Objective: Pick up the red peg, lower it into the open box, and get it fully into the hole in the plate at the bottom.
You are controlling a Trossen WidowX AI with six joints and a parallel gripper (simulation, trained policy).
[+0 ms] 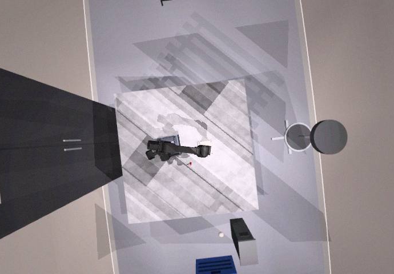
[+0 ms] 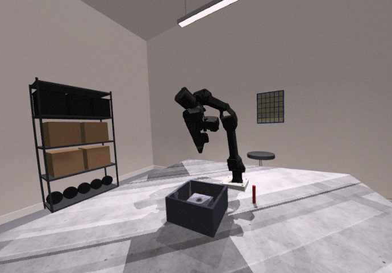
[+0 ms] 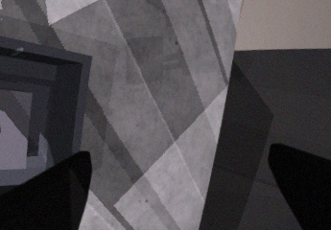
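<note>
The red peg is 240 mm below my gripper tip, 210 mm behind it and 190 mm to the left of it. Also, from my gripper tip: light plate (240 mm below, 60 mm behind, 30 mm to the right); dark box (260 mm below, 60 mm behind, 30 mm to the right).
</note>
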